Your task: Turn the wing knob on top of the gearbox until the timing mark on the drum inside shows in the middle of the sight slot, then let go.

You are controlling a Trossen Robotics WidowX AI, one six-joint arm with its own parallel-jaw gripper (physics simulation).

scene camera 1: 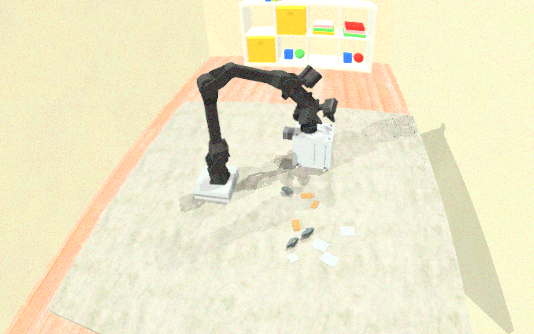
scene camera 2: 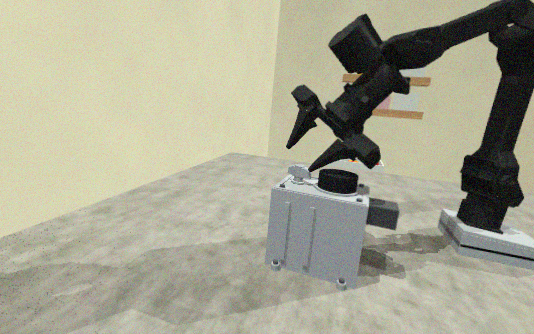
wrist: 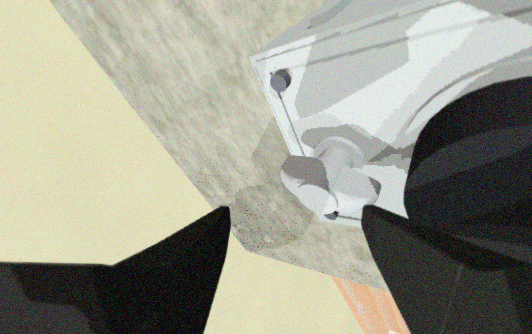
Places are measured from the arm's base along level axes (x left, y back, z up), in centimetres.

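Pixels of known places: gripper, fingertip midpoint: (scene camera 1: 328,122) (scene camera 2: 297,159) (wrist: 295,215); arm's base, origin of the base link: (scene camera 1: 220,178) (scene camera 2: 477,224).
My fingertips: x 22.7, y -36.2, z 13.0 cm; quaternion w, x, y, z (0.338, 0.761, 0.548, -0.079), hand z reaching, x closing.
Ahead of a thing's pixels: the offset from my fingertips to its top centre. "spot": to the spot under its first point. Level surfaces: height alone.
The light grey gearbox @(dz -0.7, dx +0.2, dy +7.3 cm) (scene camera 1: 313,150) (scene camera 2: 316,230) (wrist: 350,85) stands upright on the mat. Its small grey wing knob @(dz -1.0, dx +0.0, dy +0.6 cm) (scene camera 2: 299,173) (wrist: 332,182) rises from a corner of the top, beside a black round cap @(spot: dz -2.0, dx +3.4, dy +7.6 cm) (scene camera 2: 338,181) (wrist: 475,165). My gripper (scene camera 2: 299,160) (wrist: 295,215) is open and empty. Its tips are just above the wing knob; in the wrist view one finger is to the left and the other close to the knob's right wing. In scene camera 1 the arm covers the knob. The sight slot, the drum and the timing mark do not show in these views.
A dark block @(spot: dz -5.5, dx -1.7, dy +14.8 cm) (scene camera 1: 288,133) (scene camera 2: 383,213) sticks out from the gearbox's side towards the arm base (scene camera 1: 216,186) (scene camera 2: 487,240). Dark stones @(dz -15.0, dx -38.4, dy +2.0 cm) (scene camera 1: 307,233), orange pieces @(dz -17.1, dx -35.1, dy +6.2 cm) (scene camera 1: 296,225) and white squares @(dz -17.6, dx -46.6, dy -6.2 cm) (scene camera 1: 329,259) lie on the mat @(dz -17.8 cm) (scene camera 1: 200,280). A white shelf unit (scene camera 1: 308,35) stands behind.
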